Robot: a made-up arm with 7 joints. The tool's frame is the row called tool.
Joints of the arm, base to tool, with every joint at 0 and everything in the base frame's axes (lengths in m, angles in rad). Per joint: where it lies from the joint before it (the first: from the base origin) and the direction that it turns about. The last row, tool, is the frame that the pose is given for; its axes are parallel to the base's.
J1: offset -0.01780 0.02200 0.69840 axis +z
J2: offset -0.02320 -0.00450 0.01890 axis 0 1 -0.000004
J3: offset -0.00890 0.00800 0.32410 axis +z
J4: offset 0.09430 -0.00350 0.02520 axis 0 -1 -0.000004
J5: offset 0.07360 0.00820 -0.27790 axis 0 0.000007 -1
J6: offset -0.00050 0.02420 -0.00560 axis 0 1 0.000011
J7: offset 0.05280 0.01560 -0.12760 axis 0 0.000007 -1
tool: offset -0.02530 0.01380 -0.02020
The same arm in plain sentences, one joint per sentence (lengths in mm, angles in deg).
The arm has seven revolute joints in a row. What follows holds with every joint at zero, and every direction is one of the base frame's. Joint 1 lies 17.8 mm along -x and 22.0 mm along +y and 698.4 mm along +z from the base frame's origin and turns about +z. Joint 2 lies 23.2 mm along -x and 4.5 mm along -y and 18.9 mm along +z from joint 1 and turns about +y. Joint 3 lies 8.9 mm along -x and 8.0 mm along +y and 324.1 mm along +z from joint 2 and turns about +z. Joint 4 lies 94.3 mm along +x and 3.5 mm along -y and 25.2 mm along +z from joint 3 and turns about -y. Joint 5 lies 73.6 mm along +x and 8.2 mm along +y and 277.9 mm along -z from joint 4 and turns about -z. Joint 6 lies 0.5 mm along -x and 24.2 mm along +y and 5.6 mm along -z from joint 5 and turns about +y. Joint 7 lies 52.8 mm along +x and 15.6 mm along +y and 127.6 mm along -z from joint 6 and turns about -z. The tool frame, which is the frame that the pose is given for, lies 25.3 mm along -x and 13.8 mm along +y and 20.2 mm along -z from joint 7; its axes are parallel to the base frame's.
